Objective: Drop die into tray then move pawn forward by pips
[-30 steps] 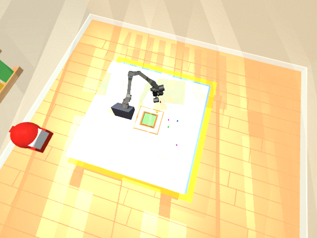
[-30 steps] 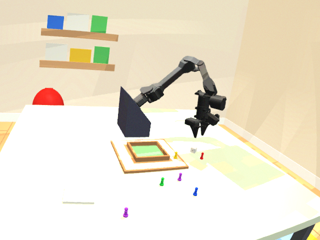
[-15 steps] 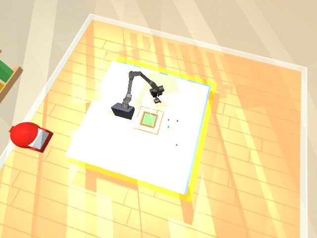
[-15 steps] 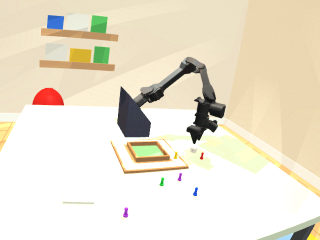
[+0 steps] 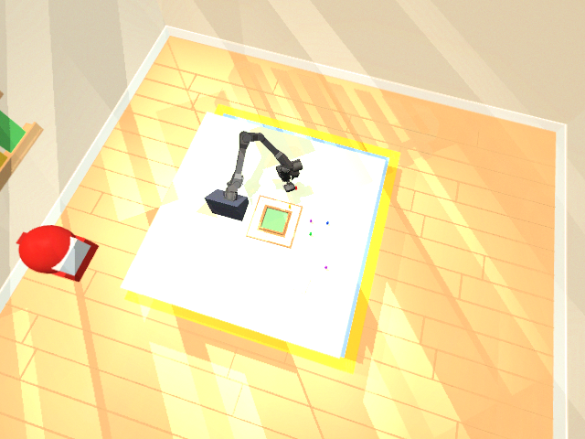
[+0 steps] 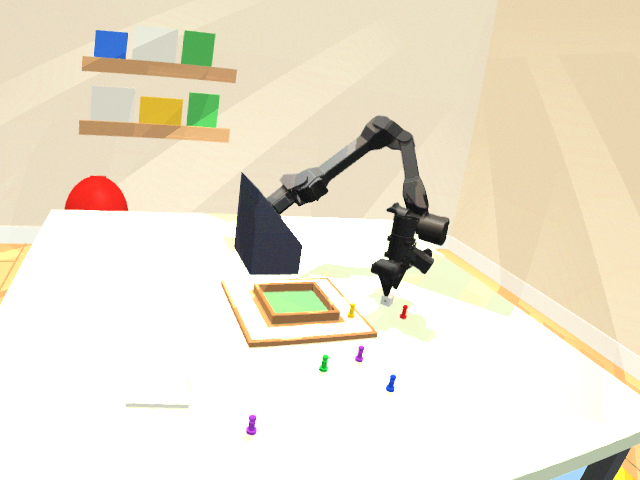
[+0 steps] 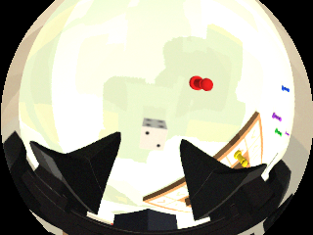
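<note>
Now: gripper tip 2 cm above the white die. The rest, counted from my gripper tip: green dice tray: 2 cm ahead, 25 cm to the right, 3 cm below; then yellow pawn: 8 cm ahead, 13 cm to the right, 1 cm below; then red pawn: 7 cm ahead, 1 cm to the left, 2 cm below.
</note>
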